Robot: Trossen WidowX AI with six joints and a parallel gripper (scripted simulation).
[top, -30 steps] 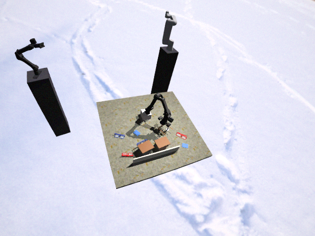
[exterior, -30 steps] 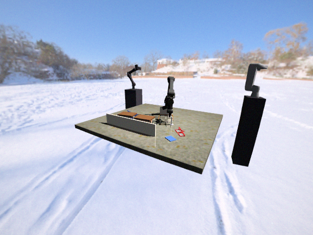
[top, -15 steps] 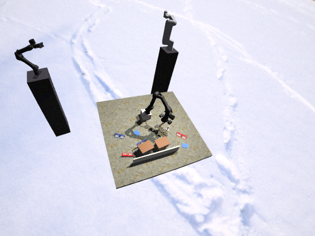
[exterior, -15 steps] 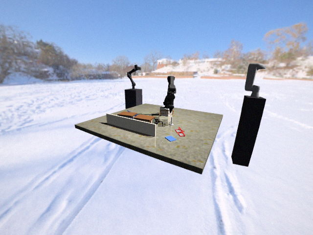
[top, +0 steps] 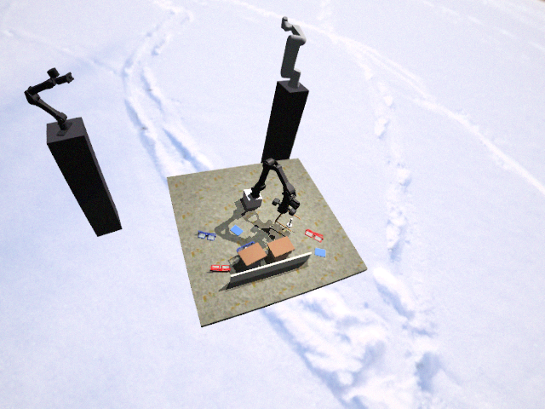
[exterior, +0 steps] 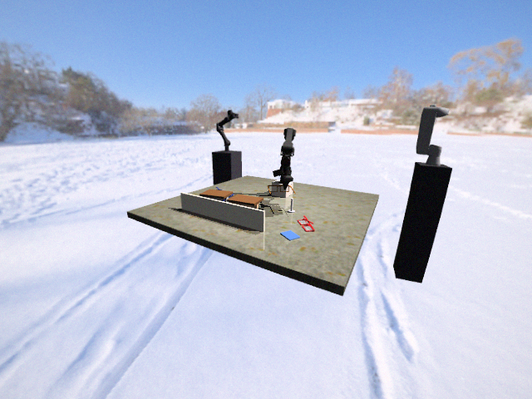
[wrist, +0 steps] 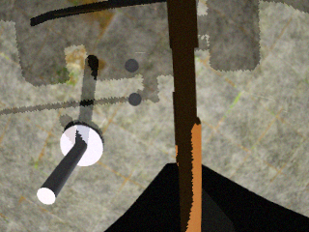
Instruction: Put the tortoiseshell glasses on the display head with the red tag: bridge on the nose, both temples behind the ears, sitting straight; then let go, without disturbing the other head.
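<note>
My gripper tip is now 6 cm short of the white post, 7 cm to the right of it and 10 cm above it. Round my gripper tip: low white wall: 34 cm ahead, 28 cm to the right, 7 cm below.
</note>
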